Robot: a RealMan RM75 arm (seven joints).
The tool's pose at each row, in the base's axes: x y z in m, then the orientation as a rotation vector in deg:
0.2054, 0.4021, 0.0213, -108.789, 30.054, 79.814
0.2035, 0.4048, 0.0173, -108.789, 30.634, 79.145
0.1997, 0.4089, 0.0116, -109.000, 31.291, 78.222
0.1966, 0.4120, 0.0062, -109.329, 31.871, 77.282
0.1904, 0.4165, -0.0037, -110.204, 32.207, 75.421
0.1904, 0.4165, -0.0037, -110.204, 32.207, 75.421
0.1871, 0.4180, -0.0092, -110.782, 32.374, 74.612
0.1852, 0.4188, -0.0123, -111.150, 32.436, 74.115
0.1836, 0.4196, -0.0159, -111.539, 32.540, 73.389
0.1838, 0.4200, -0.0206, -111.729, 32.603, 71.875
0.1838, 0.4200, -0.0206, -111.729, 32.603, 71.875
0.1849, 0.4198, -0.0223, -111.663, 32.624, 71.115
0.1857, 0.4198, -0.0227, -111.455, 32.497, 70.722
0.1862, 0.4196, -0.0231, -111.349, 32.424, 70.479
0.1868, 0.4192, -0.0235, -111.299, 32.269, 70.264
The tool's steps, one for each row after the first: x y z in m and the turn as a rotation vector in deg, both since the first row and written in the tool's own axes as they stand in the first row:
0.0033, 0.0007, 0.0039, 0.495, 0.501, 0.038
0.0078, 0.0023, 0.0103, 0.978, 1.265, 0.036
0.0121, 0.0041, 0.0155, 1.356, 2.079, -0.002
0.0197, 0.0083, 0.0245, 1.696, 3.565, -0.571
0.0197, 0.0083, 0.0245, 1.696, 3.565, -0.571
0.0238, 0.0113, 0.0287, 1.698, 4.325, -0.765
0.0262, 0.0130, 0.0310, 1.676, 4.786, -0.907
0.0291, 0.0146, 0.0332, 1.755, 5.387, -1.131
0.0336, 0.0157, 0.0342, 2.331, 6.267, -1.811
0.0336, 0.0157, 0.0342, 2.331, 6.267, -1.811
0.0355, 0.0156, 0.0336, 2.735, 6.623, -2.189
0.0362, 0.0151, 0.0331, 3.035, 6.674, -2.509
0.0367, 0.0151, 0.0327, 3.204, 6.719, -2.699
0.0373, 0.0150, 0.0321, 3.295, 6.754, -2.921

